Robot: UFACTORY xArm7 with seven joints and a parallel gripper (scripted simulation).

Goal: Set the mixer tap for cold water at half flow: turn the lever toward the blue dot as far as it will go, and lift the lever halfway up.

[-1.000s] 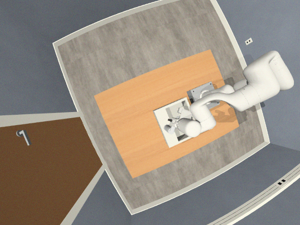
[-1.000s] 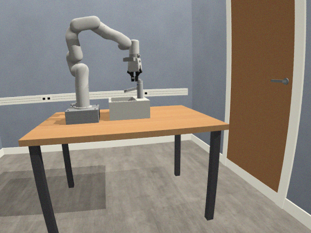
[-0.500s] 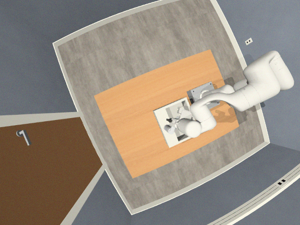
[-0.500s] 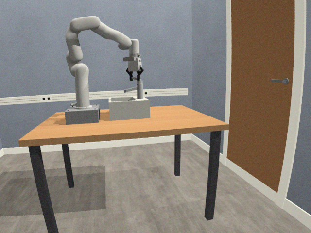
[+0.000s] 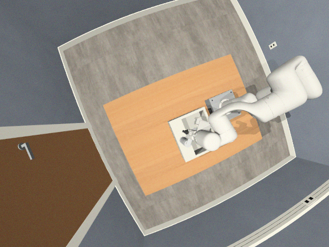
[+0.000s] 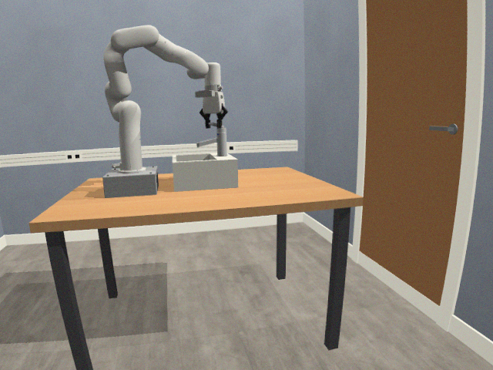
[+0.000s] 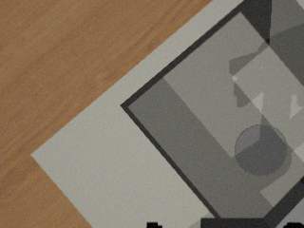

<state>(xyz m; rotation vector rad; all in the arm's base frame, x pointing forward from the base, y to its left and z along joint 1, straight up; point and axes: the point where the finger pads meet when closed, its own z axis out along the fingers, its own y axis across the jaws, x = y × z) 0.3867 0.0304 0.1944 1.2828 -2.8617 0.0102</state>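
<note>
The lever lies 2 cm ahead of my hand and 2 cm to the left of it. Also, from my hand: white sink block: 7 cm behind, 6 cm to the left, 25 cm below.
</note>
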